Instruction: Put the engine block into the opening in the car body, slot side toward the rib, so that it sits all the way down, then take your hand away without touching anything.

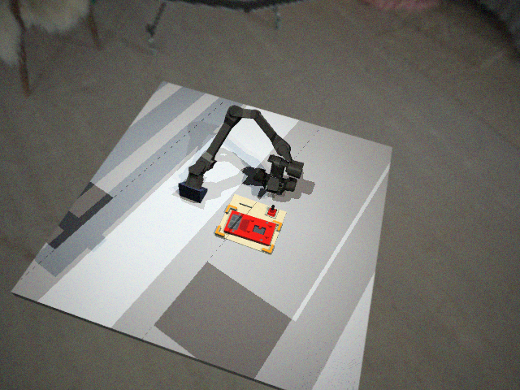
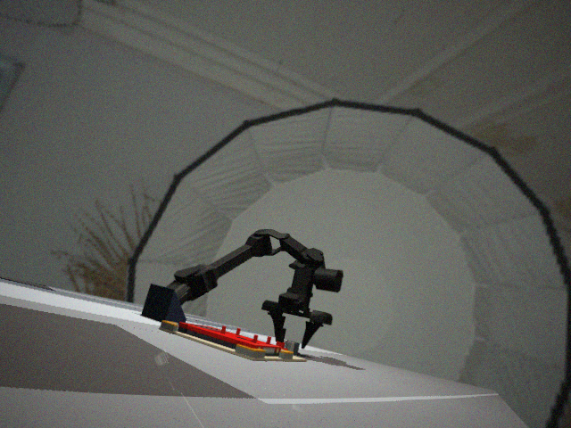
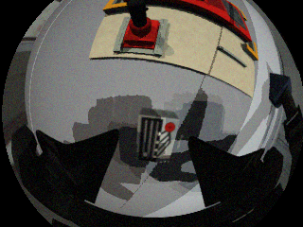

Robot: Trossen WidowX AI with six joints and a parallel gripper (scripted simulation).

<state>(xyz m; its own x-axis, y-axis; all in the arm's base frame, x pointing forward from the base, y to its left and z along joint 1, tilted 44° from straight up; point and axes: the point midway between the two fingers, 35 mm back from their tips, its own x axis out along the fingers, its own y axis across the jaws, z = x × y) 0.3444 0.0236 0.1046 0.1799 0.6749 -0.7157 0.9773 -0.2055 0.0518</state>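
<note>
The short black peg lies 11 cm to the right of my gripper tip, 1 cm ahead of it and 1 cm above it. Round my gripper tip: grey ribbed engine block (1 cm below).
</note>
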